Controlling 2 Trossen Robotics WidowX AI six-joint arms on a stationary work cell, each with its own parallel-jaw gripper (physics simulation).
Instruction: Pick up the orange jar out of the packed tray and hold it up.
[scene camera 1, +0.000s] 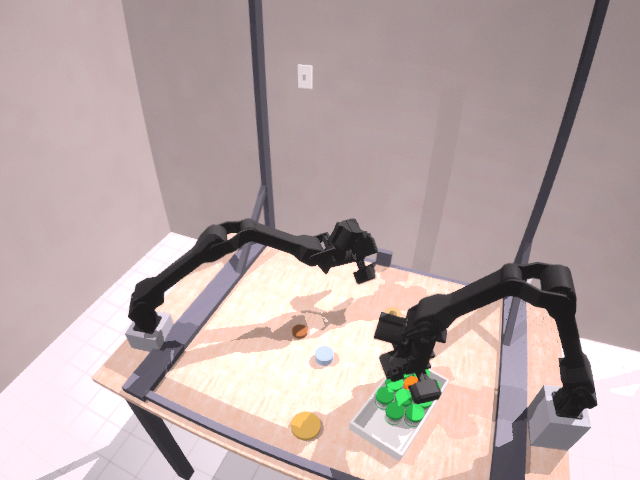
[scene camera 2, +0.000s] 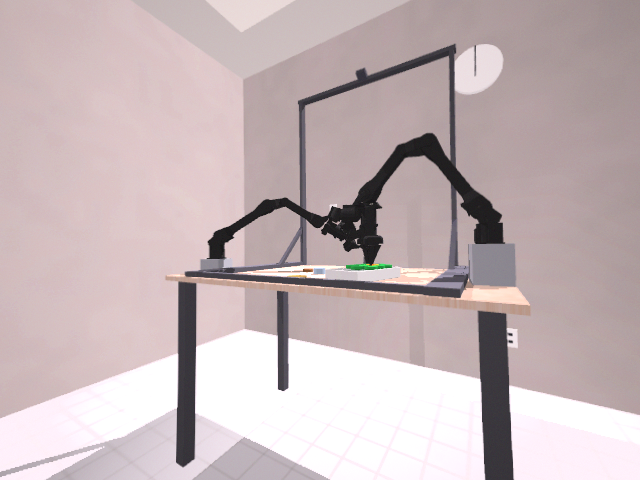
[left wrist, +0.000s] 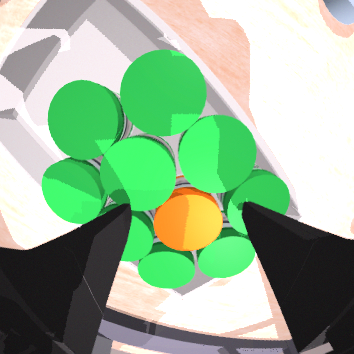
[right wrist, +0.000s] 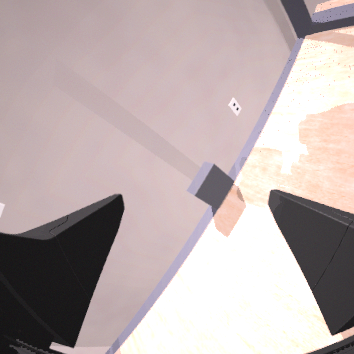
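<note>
My left gripper (scene camera 1: 408, 384), (scene camera 2: 369, 264), (left wrist: 187, 209). My right gripper (scene camera 1: 371, 248), (right wrist: 196, 199). Orange jar (left wrist: 189, 219), out of frame in the right wrist view.
</note>
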